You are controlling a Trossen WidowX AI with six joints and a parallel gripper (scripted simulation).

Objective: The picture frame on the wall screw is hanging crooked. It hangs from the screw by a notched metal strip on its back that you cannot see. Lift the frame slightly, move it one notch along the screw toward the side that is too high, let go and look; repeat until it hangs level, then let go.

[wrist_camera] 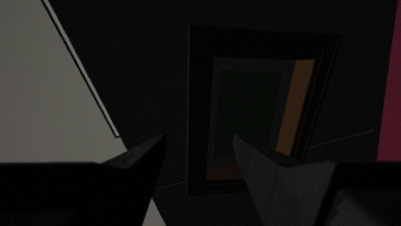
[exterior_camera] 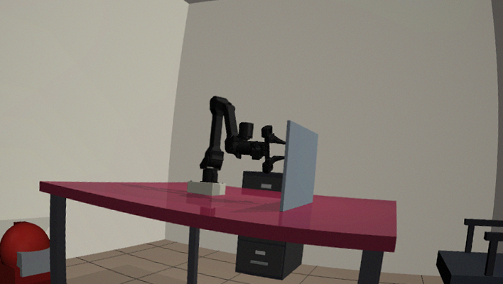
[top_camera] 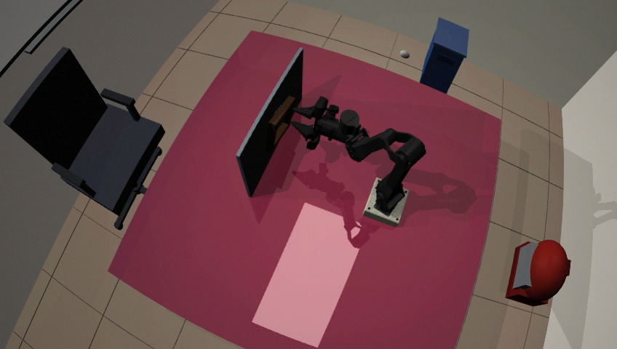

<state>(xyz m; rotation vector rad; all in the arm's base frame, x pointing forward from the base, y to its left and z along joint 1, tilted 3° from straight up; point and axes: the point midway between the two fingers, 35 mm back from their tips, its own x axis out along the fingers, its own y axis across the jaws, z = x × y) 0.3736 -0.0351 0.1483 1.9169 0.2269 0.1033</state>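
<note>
My gripper tip is 5 cm above the brown wooden picture frame, 4 cm short of it and 2 cm to the right of it. From my gripper tip the other things lie so: wall panel 6 cm below, 5 cm ahead, 2 cm to the left.
</note>
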